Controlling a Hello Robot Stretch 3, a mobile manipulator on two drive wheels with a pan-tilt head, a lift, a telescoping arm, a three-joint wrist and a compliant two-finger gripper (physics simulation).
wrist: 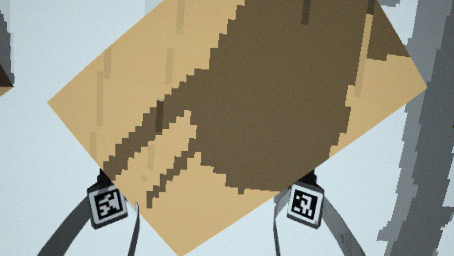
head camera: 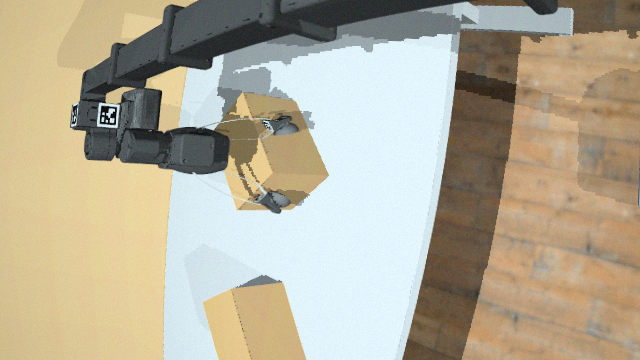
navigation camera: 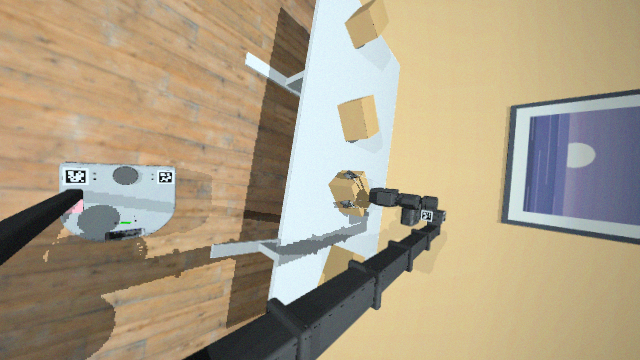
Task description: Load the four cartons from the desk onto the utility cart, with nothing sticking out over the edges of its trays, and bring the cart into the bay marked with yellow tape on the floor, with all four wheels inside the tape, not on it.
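Frame: origin at the robot's base, x up, y left, z back, level; metres.
Seen in the pictures: gripper, fingertip midpoint: [head camera: 291, 165] [navigation camera: 342, 188]; robot's base, link origin: [navigation camera: 126, 174].
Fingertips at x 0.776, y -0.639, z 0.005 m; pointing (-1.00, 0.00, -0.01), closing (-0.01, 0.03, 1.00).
Observation:
Offsets run from my fingertips to a thing's top centre. Level surfaces: height alone.
A tan carton @(dx +0.063, dy -0.060, dz +0.020 m) [head camera: 295, 150] [navigation camera: 342, 187] [wrist: 150, 165] stands turned at an angle on the white desk @(dx -0.055 m) [head camera: 350, 250] [navigation camera: 320, 150] [wrist: 30, 175]. My gripper [head camera: 279, 162] [navigation camera: 348, 189] [wrist: 210, 168] reaches over it from the wall side and is shut on it, one finger at each side; the fingertips are partly hidden in the wrist view. A second carton @(dx +0.063, dy -0.085, dz -0.309 m) [head camera: 270, 320] [navigation camera: 358, 119] stands beside it. A third carton @(dx +0.063, dy -0.112, dz -0.746 m) [navigation camera: 367, 25] stands near the desk's far end in the navigation view. A fourth carton @(dx +0.063, dy +0.004, dz +0.422 m) [navigation camera: 340, 265] is partly hidden behind my arm. The utility cart and yellow tape do not show.
My arm [head camera: 215, 40] [navigation camera: 350, 290] extends over the desk. The tan wall [head camera: 75, 225] [navigation camera: 450, 100] runs behind the desk, with a framed picture [navigation camera: 575, 160] on it. My base [navigation camera: 120, 200] stands on the wood floor in front. Desk legs [head camera: 530, 20] [navigation camera: 235, 249] stick out from below.

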